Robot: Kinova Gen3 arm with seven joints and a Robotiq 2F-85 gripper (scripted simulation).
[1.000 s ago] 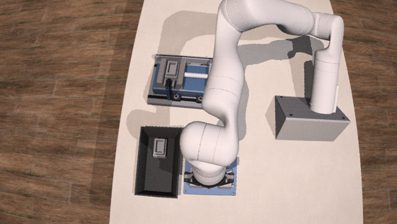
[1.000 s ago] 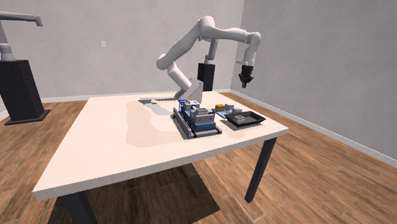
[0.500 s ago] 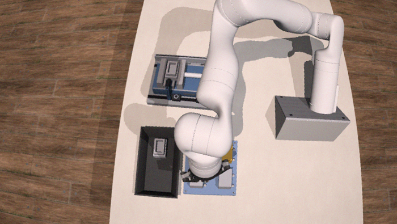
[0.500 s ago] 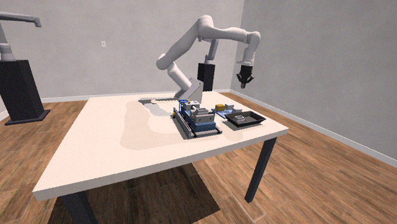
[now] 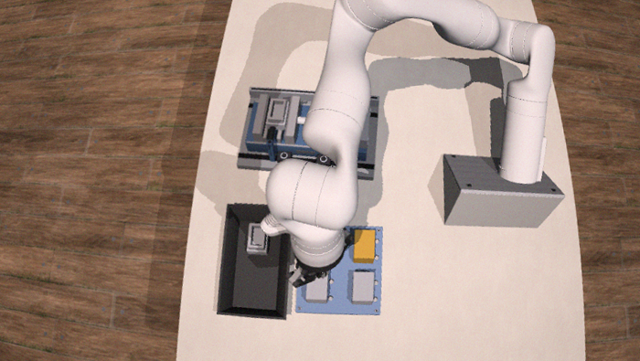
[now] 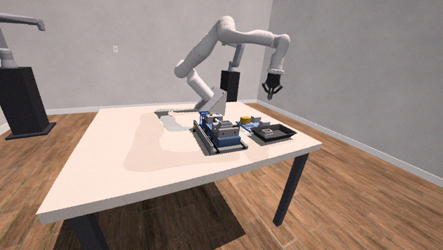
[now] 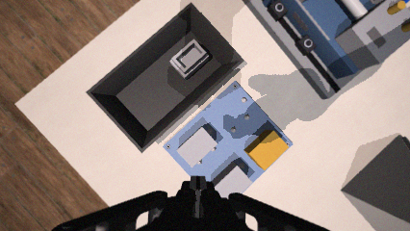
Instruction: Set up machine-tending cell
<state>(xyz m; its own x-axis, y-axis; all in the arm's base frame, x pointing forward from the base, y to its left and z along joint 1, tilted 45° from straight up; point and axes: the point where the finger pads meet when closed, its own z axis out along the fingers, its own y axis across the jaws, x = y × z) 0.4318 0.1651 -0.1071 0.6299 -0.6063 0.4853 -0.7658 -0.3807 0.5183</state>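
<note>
The white rod lies 360 mm to the right of my hand and 120 mm below it. Also, from my hand: hose block (80 mm behind, 350 mm to the right, 120 mm below); blue vise (10 mm ahead, 360 mm to the right, 160 mm below); brass blank (90 mm behind, 90 mm to the right, 170 mm below).
</note>
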